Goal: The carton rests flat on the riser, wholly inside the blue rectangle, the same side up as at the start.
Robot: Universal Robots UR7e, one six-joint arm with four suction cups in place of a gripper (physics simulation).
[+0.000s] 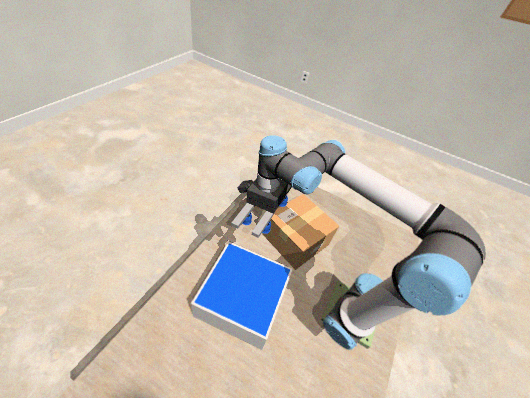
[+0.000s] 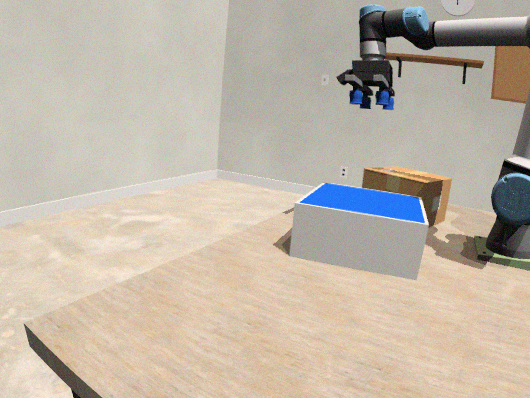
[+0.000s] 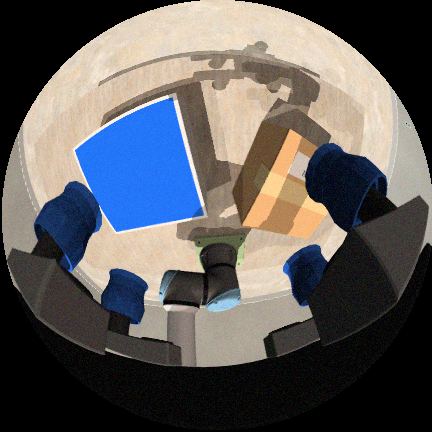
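Note:
The brown carton (image 1: 312, 217) (image 2: 407, 186) (image 3: 275, 186) stands on the table beside the riser, apart from it and turned at an angle to it. Its taped top with a pale label faces up. The white riser (image 1: 227, 327) (image 2: 355, 242) has the blue rectangle (image 1: 245, 290) (image 2: 367, 202) (image 3: 140, 170) covering nearly all of its top, with nothing resting on it. My gripper (image 1: 263, 216) (image 2: 372, 100) is open, its four blue suction cups pointing down and holding nothing. It hangs well above the height of the carton and the riser.
The arm's green base plate (image 1: 367, 341) (image 2: 505, 259) (image 3: 240, 255) is on the table near the carton and the riser. The table's edge (image 1: 150, 295) runs beyond the riser. A wall shelf (image 2: 435, 60) is in the background.

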